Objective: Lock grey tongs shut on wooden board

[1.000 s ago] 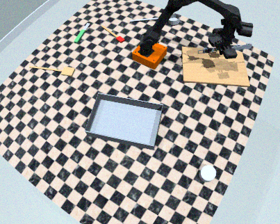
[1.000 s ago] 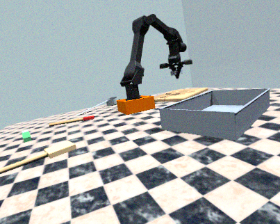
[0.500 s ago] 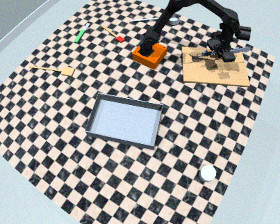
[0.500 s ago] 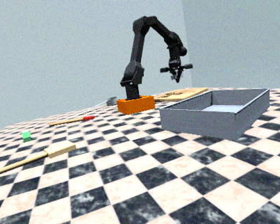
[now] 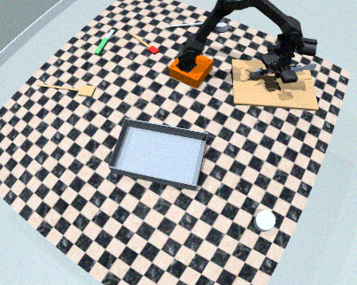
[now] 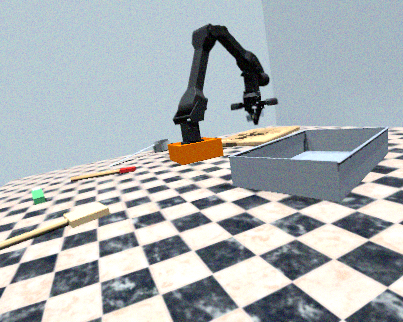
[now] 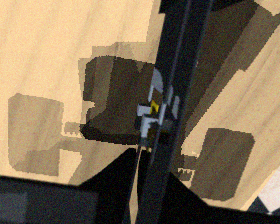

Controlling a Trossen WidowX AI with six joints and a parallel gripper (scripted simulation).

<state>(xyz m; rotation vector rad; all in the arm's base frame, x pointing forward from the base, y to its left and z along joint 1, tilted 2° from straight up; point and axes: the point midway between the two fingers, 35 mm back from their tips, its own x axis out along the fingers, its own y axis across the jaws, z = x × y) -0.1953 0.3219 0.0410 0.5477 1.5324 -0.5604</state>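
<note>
Now: the wooden board 50 mm below my gripper tip. Round my gripper tip: grey roasting tin (560 mm ahead, 150 mm to the right, 20 mm below); yellow mark (30 mm ahead, 20 mm to the right, 40 mm above); tongs arm (30 mm behind, 30 mm to the left, 40 mm above).
</note>
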